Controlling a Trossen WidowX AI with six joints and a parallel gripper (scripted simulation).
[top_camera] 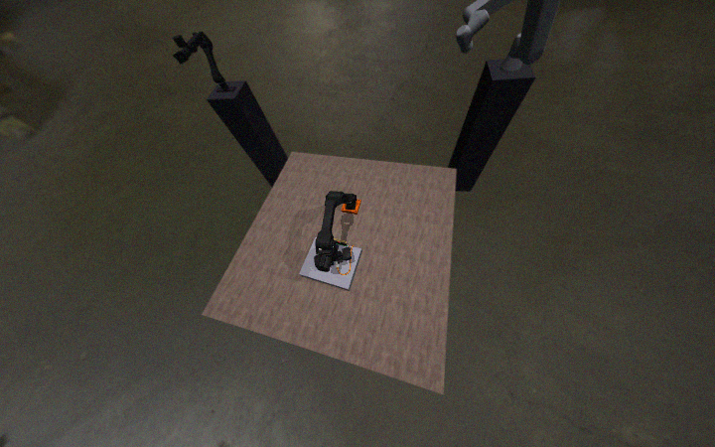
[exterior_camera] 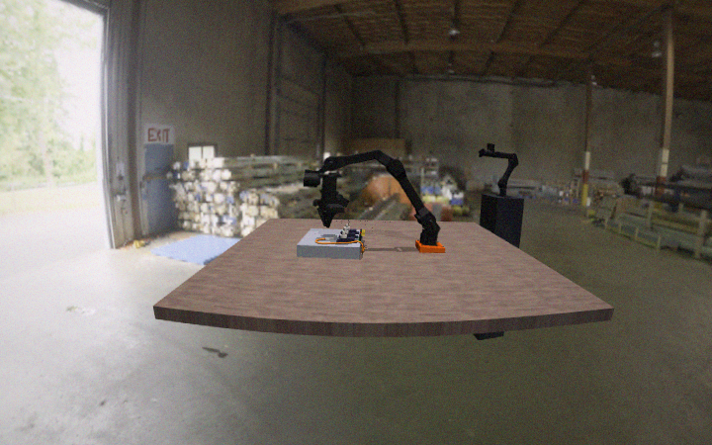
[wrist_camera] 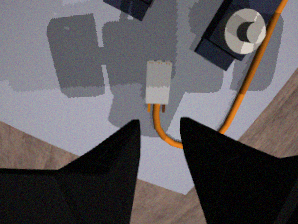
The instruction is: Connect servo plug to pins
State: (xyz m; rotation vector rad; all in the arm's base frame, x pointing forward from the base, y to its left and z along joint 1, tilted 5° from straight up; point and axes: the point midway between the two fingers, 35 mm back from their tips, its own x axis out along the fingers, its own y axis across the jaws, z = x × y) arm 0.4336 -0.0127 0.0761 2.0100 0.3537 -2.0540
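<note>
My gripper tip is 14 cm past the red marked band, 1 cm to the left of it and 3 cm above it. The rest, counted from my gripper tip: grey printed holder (1 cm ahead, 6 cm to the right, 8 cm below).
</note>
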